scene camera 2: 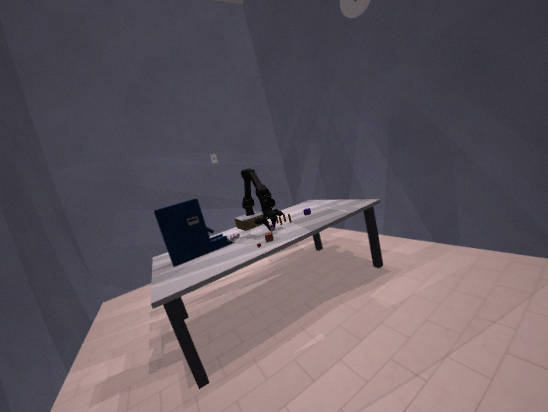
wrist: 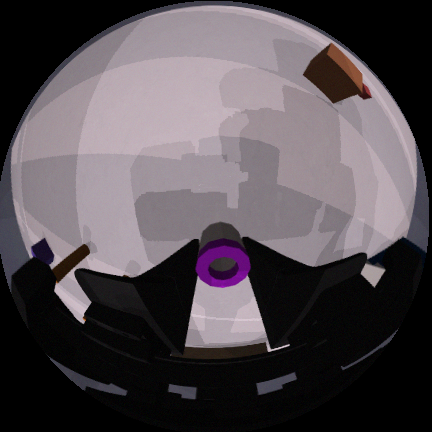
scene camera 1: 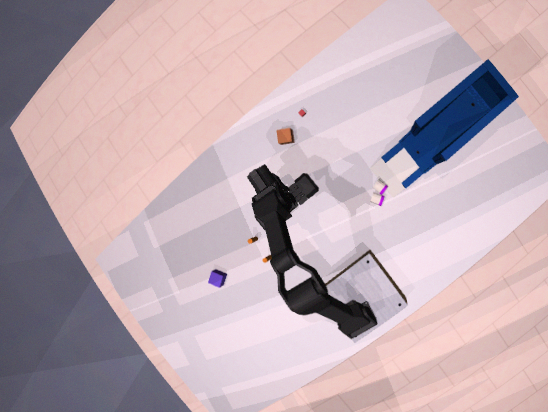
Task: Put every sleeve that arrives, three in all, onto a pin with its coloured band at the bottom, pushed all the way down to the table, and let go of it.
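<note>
My gripper (scene camera 2: 271, 223) (wrist: 220, 243) is shut on a sleeve (scene camera 2: 272, 227) (wrist: 222, 250). The sleeve is a grey-white tube standing upright between the fingertips, its purple band at the top, facing the wrist camera. The arm hides it in scene camera 1. I cannot tell whether its lower end touches the table. Two more white sleeves (scene camera 1: 380, 186) (scene camera 1: 377, 199) with magenta bands lie on their sides by the chute's mouth. Orange-topped pins (scene camera 1: 253, 240) (scene camera 1: 267, 259) (scene camera 2: 289, 218) (wrist: 71, 262) stand to one side of the gripper, bare where they show; the arm partly hides them.
A blue chute (scene camera 1: 442, 102) (scene camera 2: 182, 232) with a pale end plate (scene camera 1: 401, 165) stands on the table. An orange cube (scene camera 1: 285, 136) (scene camera 2: 269, 237) (wrist: 332, 75), a small red cube (scene camera 1: 302, 113) (wrist: 366, 92) and a purple cube (scene camera 1: 217, 278) (scene camera 2: 307, 211) stand around. A low box (scene camera 1: 372, 280) is beside the arm's base.
</note>
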